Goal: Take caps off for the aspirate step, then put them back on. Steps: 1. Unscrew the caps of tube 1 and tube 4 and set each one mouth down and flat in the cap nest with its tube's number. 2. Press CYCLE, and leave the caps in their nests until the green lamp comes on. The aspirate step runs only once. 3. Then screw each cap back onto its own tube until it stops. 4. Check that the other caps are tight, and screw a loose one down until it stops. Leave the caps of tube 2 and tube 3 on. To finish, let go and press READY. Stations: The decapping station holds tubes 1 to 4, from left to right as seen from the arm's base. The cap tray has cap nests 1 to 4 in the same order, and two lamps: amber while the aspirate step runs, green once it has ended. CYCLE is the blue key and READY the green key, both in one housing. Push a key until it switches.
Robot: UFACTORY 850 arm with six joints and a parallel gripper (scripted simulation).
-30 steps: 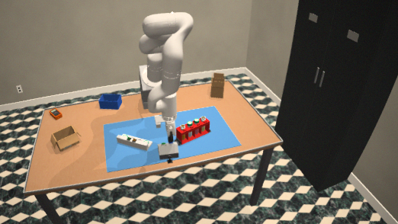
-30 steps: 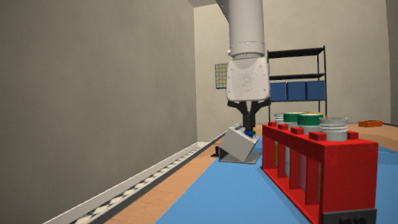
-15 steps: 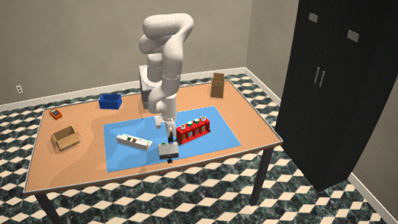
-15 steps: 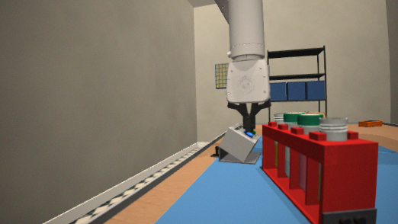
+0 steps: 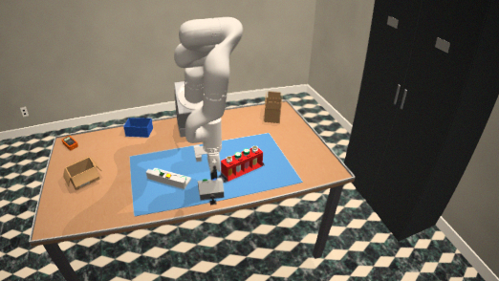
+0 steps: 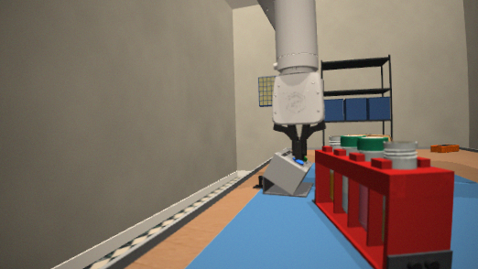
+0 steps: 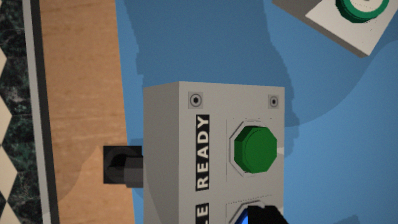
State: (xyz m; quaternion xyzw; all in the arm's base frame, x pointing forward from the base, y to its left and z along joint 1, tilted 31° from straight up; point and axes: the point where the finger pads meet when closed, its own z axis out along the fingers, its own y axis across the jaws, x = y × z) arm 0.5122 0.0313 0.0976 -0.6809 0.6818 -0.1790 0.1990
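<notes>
My hand is 2 cm above the blue cycle key. From my hand the other things lie so: green ready key (4 cm to the right, 2 cm below); green cap (8 cm behind, 15 cm to the right, 7 cm below); key housing (2 cm ahead, 2 cm to the right, 3 cm below).
</notes>
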